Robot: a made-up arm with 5 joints. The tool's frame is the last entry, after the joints.
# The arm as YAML. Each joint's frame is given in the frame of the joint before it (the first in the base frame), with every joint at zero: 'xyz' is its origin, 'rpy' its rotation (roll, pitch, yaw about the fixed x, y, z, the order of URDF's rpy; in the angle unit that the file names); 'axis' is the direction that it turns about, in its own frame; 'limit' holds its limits. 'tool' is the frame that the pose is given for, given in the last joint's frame.
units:
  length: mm
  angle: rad
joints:
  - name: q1
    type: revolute
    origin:
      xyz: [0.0, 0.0, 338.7]
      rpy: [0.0, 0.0, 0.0]
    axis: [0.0, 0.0, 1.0]
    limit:
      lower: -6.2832
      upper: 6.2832
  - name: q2
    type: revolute
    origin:
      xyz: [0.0, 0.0, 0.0]
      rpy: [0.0, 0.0, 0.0]
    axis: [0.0, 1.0, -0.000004]
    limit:
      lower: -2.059
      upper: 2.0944
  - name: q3
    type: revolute
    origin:
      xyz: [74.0, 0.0, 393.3]
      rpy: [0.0, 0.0, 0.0]
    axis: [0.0, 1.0, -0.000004]
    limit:
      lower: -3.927
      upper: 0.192
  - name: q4
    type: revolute
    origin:
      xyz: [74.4, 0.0, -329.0]
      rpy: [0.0, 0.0, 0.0]
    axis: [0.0, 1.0, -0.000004]
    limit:
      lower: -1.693
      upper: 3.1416
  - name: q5
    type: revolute
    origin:
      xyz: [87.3, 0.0, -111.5]
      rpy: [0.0, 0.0, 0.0]
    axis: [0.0, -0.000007, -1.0]
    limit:
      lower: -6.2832
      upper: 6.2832
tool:
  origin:
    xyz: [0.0, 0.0, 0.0]
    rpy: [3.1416, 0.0, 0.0]
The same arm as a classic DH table. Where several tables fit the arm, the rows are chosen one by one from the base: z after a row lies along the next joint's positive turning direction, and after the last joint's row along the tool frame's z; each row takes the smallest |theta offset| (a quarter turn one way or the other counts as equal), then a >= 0, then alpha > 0; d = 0 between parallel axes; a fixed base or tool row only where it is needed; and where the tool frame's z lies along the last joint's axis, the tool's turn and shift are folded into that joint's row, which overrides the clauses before.
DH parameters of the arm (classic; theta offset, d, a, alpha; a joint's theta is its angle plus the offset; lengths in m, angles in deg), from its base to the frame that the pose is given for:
q1: 0 0.3387 0 -90
q2: -79.34 0 0.4002 0
q3: -23.4 0 -0.3373 0
q4: -77.26 0 -0.0873 90
q5: 180 0.1115 0 0
Joint limits (deg, base to tool): -360..360 -117.97..120 -225..11 -97..180 -360..360

